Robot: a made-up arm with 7 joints. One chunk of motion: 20 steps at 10 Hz.
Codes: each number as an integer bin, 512 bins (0 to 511) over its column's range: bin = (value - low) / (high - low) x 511, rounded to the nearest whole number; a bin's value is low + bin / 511 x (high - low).
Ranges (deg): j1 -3.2..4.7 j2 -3.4..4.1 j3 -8.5..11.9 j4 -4..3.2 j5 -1.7..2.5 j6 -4.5..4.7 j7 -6.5..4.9
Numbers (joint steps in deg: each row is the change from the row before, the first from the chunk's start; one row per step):
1: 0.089 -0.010 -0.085 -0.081 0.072 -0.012 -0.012
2: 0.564 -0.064 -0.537 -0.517 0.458 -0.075 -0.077
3: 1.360 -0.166 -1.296 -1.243 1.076 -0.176 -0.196
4: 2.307 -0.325 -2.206 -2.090 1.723 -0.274 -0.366
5: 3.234 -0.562 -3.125 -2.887 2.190 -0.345 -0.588
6: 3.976 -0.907 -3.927 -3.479 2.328 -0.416 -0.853
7: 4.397 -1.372 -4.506 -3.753 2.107 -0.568 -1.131
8: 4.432 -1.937 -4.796 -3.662 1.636 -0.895 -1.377
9: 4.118 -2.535 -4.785 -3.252 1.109 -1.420 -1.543
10: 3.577 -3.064 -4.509 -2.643 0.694 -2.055 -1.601
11: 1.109 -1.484 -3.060 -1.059 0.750 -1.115 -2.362
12: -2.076 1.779 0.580 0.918 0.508 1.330 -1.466
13: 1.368 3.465 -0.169 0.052 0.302 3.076 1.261
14: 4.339 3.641 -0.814 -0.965 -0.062 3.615 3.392
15: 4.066 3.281 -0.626 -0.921 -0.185 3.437 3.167
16: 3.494 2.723 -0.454 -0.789 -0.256 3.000 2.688
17: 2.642 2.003 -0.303 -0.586 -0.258 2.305 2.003
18: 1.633 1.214 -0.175 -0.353 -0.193 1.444 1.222
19: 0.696 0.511 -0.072 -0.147 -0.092 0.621 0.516
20: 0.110 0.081 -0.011 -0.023 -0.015 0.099 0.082
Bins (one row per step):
1: 213 231 211 278 216 249 291
2: 243 227 199 247 263 246 288
3: 295 220 180 196 338 240 283
4: 356 210 158 136 416 235 275
5: 416 193 135 79 473 231 265
6: 464 170 115 37 490 227 253
7: 491 138 100 18 463 218 241
8: 494 100 93 24 406 200 230
9: 473 59 93 53 342 171 222
10: 438 23 100 96 291 136 220
11: 279 131 136 209 298 188 185
12: 73 353 227 349 269 324 226
13: 295 468 209 288 244 421 348
14: 488 480 193 215 199 451 443
15: 470 455 197 219 184 441 433
16: 433 417 202 228 176 417 412
17: 378 368 205 242 175 378 381
18: 313 314 209 259 183 330 346
19: 252 266 211 273 196 284 314
20: 214 237 213 282 205 255 295

